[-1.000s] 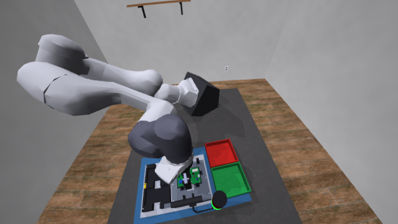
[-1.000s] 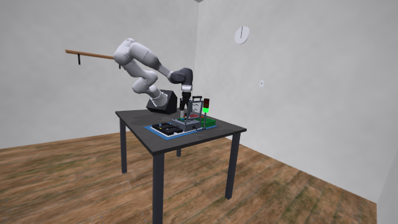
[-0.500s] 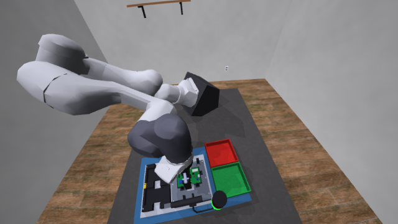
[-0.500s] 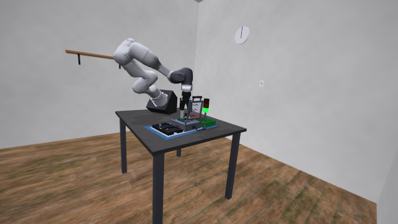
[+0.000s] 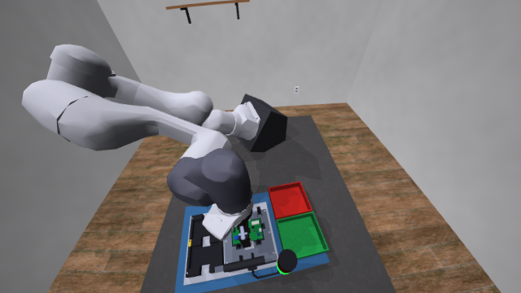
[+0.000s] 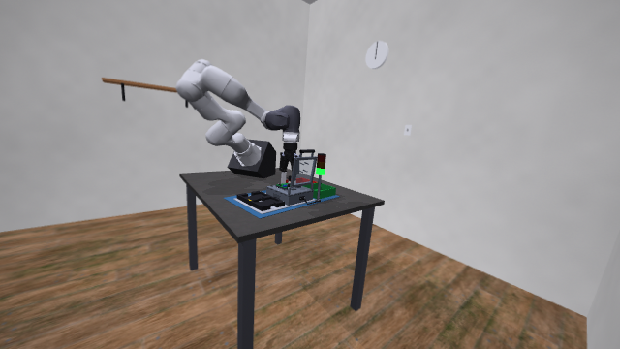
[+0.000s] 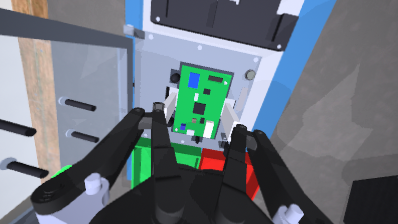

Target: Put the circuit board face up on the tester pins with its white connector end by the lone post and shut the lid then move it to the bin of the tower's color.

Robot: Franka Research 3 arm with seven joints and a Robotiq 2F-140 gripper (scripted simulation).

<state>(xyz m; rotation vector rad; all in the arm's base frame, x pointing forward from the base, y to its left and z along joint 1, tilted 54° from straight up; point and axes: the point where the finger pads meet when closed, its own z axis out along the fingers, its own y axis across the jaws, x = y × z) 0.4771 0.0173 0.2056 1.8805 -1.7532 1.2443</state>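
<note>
My hand is 20 mm above the green circuit board. The rest, counted from my hand: latch hook (50 mm behind, 60 mm to the left, 10 mm below); clear lid (110 mm ahead, 10 mm to the right, 90 mm above); dark plate (10 mm ahead, 10 mm to the left, 30 mm below).
</note>
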